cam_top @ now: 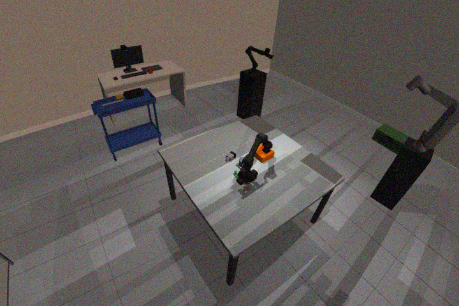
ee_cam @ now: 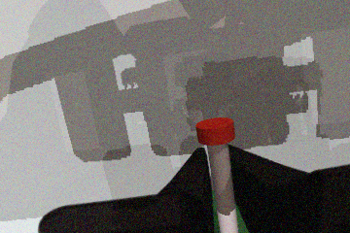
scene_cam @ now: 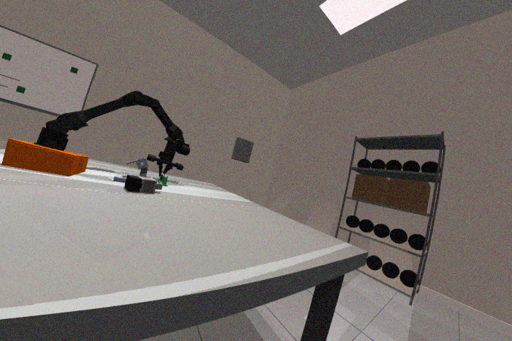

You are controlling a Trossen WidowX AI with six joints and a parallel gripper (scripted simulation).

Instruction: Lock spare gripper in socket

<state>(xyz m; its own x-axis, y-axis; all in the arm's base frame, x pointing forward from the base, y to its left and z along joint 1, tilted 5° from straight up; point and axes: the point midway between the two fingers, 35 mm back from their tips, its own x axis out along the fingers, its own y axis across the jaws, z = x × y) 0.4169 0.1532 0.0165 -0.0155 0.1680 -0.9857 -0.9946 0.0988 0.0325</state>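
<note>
Right now the green bracket is 10 mm behind my gripper tip and 100 mm to the right of it. Also, from my gripper tip: spare gripper (120 mm behind, 350 mm to the right); then grey mount (140 mm behind, 200 mm to the right, 30 mm above).
</note>
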